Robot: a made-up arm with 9 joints. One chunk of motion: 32 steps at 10 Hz.
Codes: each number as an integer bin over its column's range. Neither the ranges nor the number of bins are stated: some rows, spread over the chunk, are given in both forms.
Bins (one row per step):
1: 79 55 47 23 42 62 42 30 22
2: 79 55 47 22 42 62 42 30 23
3: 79 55 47 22 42 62 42 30 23
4: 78 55 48 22 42 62 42 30 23
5: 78 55 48 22 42 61 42 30 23
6: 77 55 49 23 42 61 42 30 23
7: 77 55 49 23 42 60 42 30 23
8: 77 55 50 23 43 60 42 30 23
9: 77 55 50 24 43 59 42 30 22
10: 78 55 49 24 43 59 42 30 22
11: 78 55 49 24 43 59 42 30 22
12: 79 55 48 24 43 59 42 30 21
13: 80 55 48 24 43 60 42 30 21
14: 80 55 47 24 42 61 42 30 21
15: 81 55 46 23 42 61 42 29 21
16: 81 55 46 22 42 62 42 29 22
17: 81 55 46 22 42 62 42 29 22
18: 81 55 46 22 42 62 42 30 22
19: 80 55 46 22 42 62 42 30 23
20: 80 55 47 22 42 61 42 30 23
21: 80 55 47 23 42 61 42 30 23
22: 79 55 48 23 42 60 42 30 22
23: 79 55 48 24 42 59 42 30 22
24: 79 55 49 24 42 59 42 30 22
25: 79 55 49 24 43 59 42 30 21
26: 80 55 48 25 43 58 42 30 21
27: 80 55 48 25 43 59 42 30 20
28: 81 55 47 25 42 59 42 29 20
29: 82 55 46 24 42 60 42 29 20
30: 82 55 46 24 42 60 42 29 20
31: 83 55 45 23 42 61 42 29 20
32: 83 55 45 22 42 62 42 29 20
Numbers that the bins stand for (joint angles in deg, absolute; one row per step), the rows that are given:
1: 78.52 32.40 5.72 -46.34 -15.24 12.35 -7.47 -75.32 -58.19
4: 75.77 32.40 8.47 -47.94 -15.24 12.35 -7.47 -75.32 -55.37
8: 73.02 32.40 13.98 -46.34 -11.95 7.35 -7.47 -75.32 -55.37
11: 75.77 32.40 11.23 -44.74 -11.95 4.85 -7.47 -75.32 -58.19
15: 84.02 32.40 2.96 -46.34 -15.24 9.85 -7.47 -78.08 -61.02
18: 84.02 32.40 2.96 -47.94 -15.24 12.35 -7.47 -75.32 -58.19
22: 78.52 32.40 8.47 -46.34 -15.24 7.35 -7.47 -75.32 -58.19
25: 78.52 32.40 11.23 -44.74 -11.95 4.85 -7.47 -75.32 -61.02
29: 86.77 32.40 2.96 -44.74 -15.24 7.35 -7.47 -78.08 -63.84
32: 89.51 32.40 0.21 -47.94 -15.24 12.35 -7.47 -78.08 -63.84
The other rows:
2: 78.52 32.40 5.72 -47.94 -15.24 12.35 -7.47 -75.32 -55.37
3: 78.52 32.40 5.72 -47.94 -15.24 12.35 -7.47 -75.32 -55.37
5: 75.77 32.40 8.47 -47.94 -15.24 9.85 -7.47 -75.32 -55.37
6: 73.02 32.40 11.23 -46.34 -15.24 9.85 -7.47 -75.32 -55.37
7: 73.02 32.40 11.23 -46.34 -15.24 7.35 -7.47 -75.32 -55.37
9: 73.02 32.40 13.98 -44.74 -11.95 4.85 -7.47 -75.32 -58.19
10: 75.77 32.40 11.23 -44.74 -11.95 4.85 -7.47 -75.32 -58.19
12: 78.52 32.40 8.47 -44.74 -11.95 4.85 -7.47 -75.32 -61.02
13: 81.27 32.40 8.47 -44.74 -11.95 7.35 -7.47 -75.32 -61.02
14: 81.27 32.40 5.72 -44.74 -15.24 9.85 -7.47 -75.32 -61.02
16: 84.02 32.40 2.96 -47.94 -15.24 12.35 -7.47 -78.08 -58.19
17: 84.02 32.40 2.96 -47.94 -15.24 12.35 -7.47 -78.08 -58.19
19: 81.27 32.40 2.96 -47.94 -15.24 12.35 -7.47 -75.32 -55.37
20: 81.27 32.40 5.72 -47.94 -15.24 9.85 -7.47 -75.32 -55.37
21: 81.27 32.40 5.72 -46.34 -15.24 9.85 -7.47 -75.32 -55.37
23: 78.52 32.40 8.47 -44.74 -15.24 4.85 -7.47 -75.32 -58.19
24: 78.52 32.40 11.23 -44.74 -15.24 4.85 -7.47 -75.32 -58.19
26: 81.27 32.40 8.47 -43.15 -11.95 2.35 -7.47 -75.32 -61.02
27: 81.27 32.40 8.47 -43.15 -11.95 4.85 -7.47 -75.32 -63.84
28: 84.02 32.40 5.72 -43.15 -15.24 4.85 -7.47 -78.08 -63.84
30: 86.77 32.40 2.96 -44.74 -15.24 7.35 -7.47 -78.08 -63.84
31: 89.51 32.40 0.21 -46.34 -15.24 9.85 -7.47 -78.08 -63.84

